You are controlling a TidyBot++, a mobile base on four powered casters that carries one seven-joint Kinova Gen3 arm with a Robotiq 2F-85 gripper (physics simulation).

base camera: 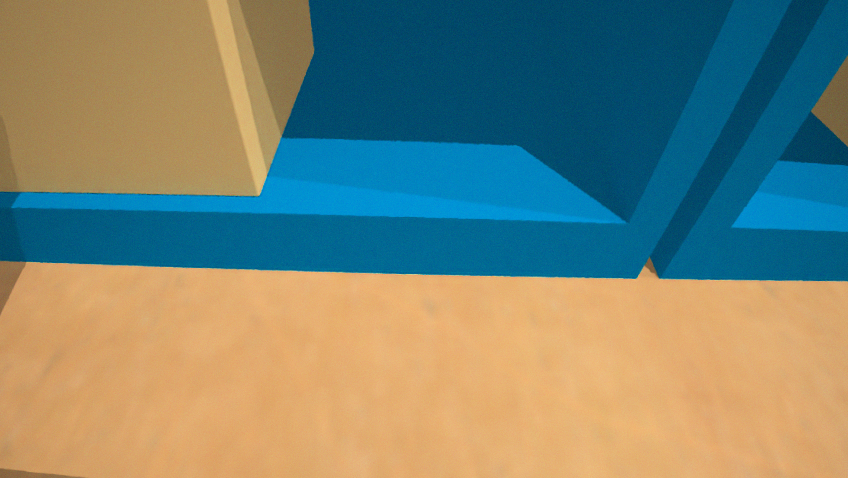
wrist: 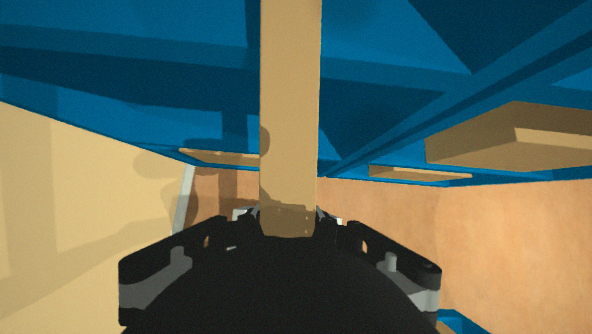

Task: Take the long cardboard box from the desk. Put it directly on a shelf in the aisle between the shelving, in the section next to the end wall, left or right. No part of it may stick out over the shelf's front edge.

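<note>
The long cardboard box is held in my gripper, which is shut on its near end. In the wrist view the box points away from the gripper, up the frame, in front of the blue shelving; its far end is out of frame. Whether any part of it is over a shelf board, I cannot tell. The end wall is at the left of the wrist view, beside the left shelf section. In the base view the bottom of the blue shelving shows close ahead; the gripper does not show there.
A cardboard box stands on the lowest shelf in the base view. Two upright posts stand side by side at the right. In the wrist view another box sits on the right section, with a flatter one lower down. Another blue shelf corner shows bottom right.
</note>
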